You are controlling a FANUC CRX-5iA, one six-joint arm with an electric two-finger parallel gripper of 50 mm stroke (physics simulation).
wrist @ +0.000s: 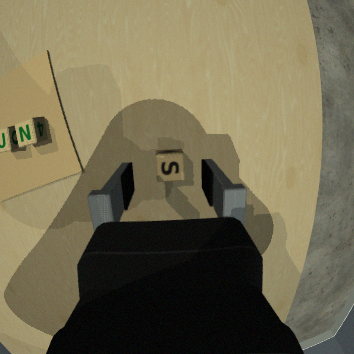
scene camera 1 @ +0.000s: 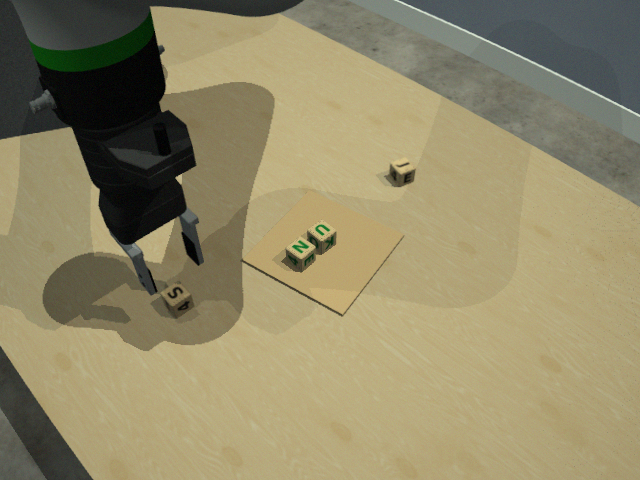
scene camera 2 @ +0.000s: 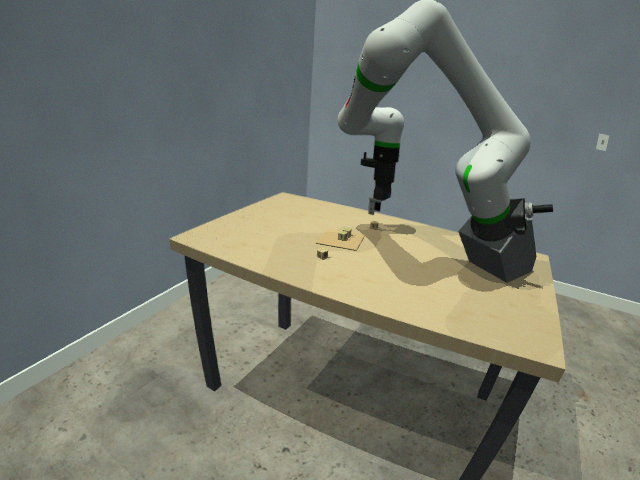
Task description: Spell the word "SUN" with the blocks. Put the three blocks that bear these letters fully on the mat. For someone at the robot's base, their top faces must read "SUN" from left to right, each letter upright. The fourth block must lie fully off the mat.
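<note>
The wooden S block (scene camera 1: 176, 298) (scene camera 2: 374, 225) (wrist: 170, 167) lies off the mat, its black S facing up. My gripper (scene camera 1: 175, 277) (scene camera 2: 374, 210) (wrist: 166, 174) is open and empty, above the S block; the block shows between the fingers in the wrist view. The green U block (scene camera 1: 321, 234) (scene camera 2: 342, 235) (wrist: 3, 140) and the green N block (scene camera 1: 300, 252) (scene camera 2: 347, 231) (wrist: 24, 133) sit close together on the mat (scene camera 1: 361, 258) (scene camera 2: 325, 240) (wrist: 30, 170). Seen from the base, U is left of N. Whether they touch is unclear.
The fourth block (scene camera 1: 402, 171) (scene camera 2: 322, 254) lies off the mat, beyond the U block from the S block. It has a thin black letter on top, I or J, and an E on a side. The robot's base (scene camera 2: 498, 248) stands at one end of the table (scene camera 2: 248, 232).
</note>
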